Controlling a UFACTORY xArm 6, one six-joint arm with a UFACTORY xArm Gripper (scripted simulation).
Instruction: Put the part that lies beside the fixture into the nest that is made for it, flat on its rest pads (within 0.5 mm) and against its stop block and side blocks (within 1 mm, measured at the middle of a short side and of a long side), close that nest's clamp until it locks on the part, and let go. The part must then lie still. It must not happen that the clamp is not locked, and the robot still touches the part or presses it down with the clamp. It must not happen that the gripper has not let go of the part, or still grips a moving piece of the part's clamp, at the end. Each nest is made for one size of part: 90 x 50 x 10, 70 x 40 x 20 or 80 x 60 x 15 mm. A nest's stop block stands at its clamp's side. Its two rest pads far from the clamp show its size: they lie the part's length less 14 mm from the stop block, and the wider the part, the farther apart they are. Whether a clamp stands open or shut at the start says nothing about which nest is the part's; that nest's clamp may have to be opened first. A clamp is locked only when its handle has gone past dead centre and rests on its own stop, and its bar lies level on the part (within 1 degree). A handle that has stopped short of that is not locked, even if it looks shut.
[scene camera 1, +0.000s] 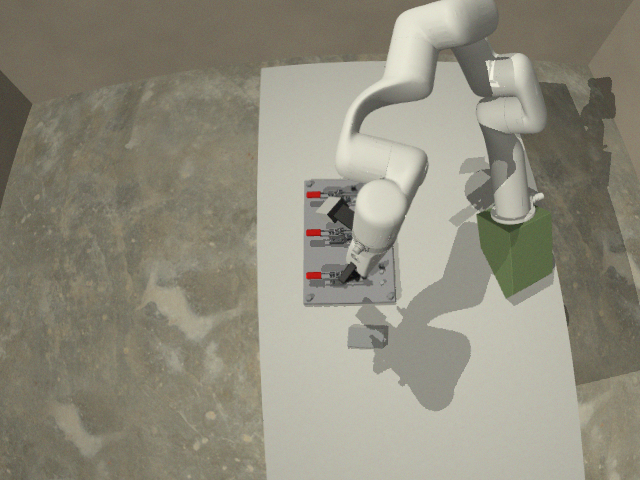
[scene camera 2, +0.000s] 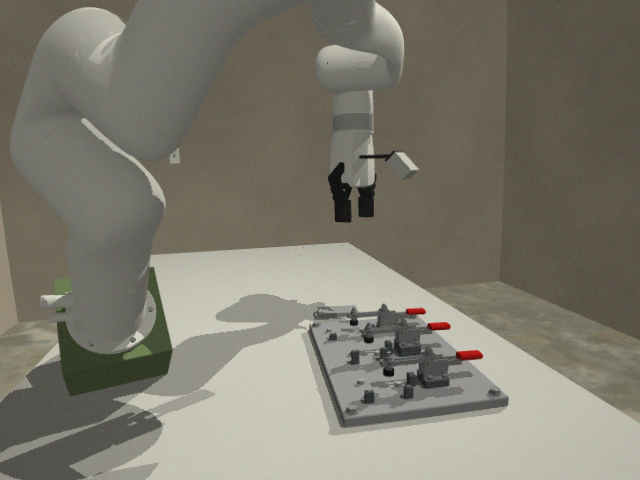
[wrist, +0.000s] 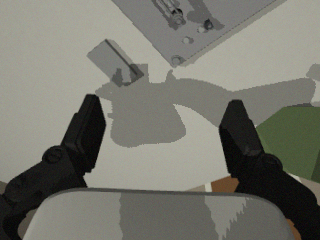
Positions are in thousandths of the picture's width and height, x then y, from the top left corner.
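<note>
My gripper (scene camera 2: 555, 457), also (scene camera 1: 573, 541) and (wrist: 511, 465). Flat grey block (scene camera 1: 559, 703), also (wrist: 327, 235). Grey fixture plate (scene camera 2: 732, 814).
</note>
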